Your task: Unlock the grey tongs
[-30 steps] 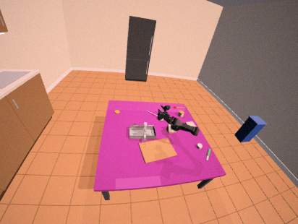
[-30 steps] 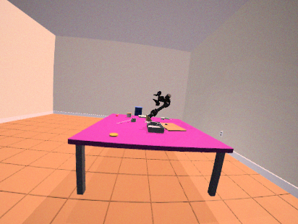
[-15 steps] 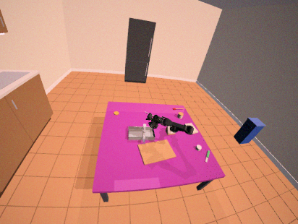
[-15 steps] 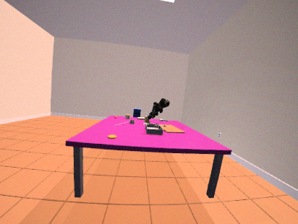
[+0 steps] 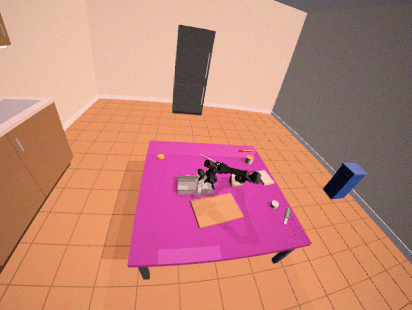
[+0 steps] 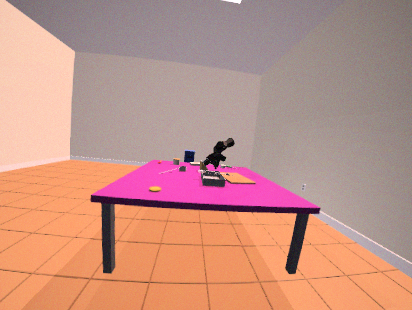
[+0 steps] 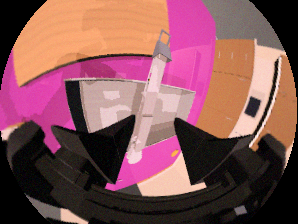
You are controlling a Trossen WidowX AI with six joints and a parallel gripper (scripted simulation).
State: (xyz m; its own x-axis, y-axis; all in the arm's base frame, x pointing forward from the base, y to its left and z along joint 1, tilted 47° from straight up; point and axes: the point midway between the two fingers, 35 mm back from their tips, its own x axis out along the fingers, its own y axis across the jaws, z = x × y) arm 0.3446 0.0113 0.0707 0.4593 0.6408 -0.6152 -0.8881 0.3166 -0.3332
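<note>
My gripper tip is 70 mm above the grey roasting tin, 40 mm to the left of it and 30 mm short of it. The rest, counted from my gripper tip: white roll 620 mm behind, 230 mm to the left, 80 mm below; then orange disc 440 mm to the right, 330 mm ahead, 90 mm below; then wooden board 200 mm to the left, 100 mm behind, 90 mm below.
</note>
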